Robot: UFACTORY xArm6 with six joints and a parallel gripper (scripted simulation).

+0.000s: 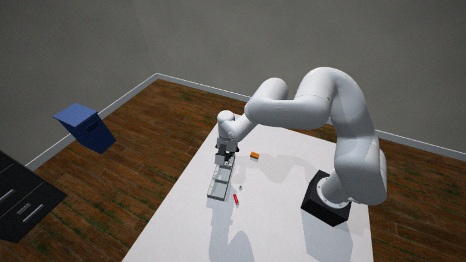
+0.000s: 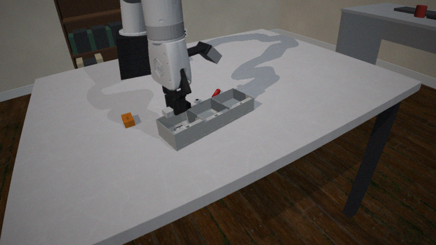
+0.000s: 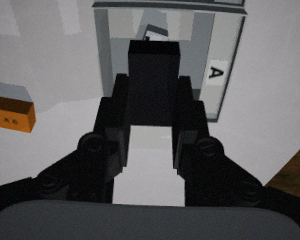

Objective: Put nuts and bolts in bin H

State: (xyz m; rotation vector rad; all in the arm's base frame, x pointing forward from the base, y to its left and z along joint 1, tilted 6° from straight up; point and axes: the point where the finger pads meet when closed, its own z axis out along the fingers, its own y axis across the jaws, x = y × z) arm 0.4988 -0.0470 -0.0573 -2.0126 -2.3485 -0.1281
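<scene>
The hex nut is 120 mm behind my hand, 110 mm to the left of it and 80 mm below it. Round my hand: grey three-compartment bin row (80 mm to the left, 70 mm below, 10 mm behind); then orange block (140 mm behind, 100 mm to the right, 80 mm below); then black block (20 mm below, 10 mm to the right).
</scene>
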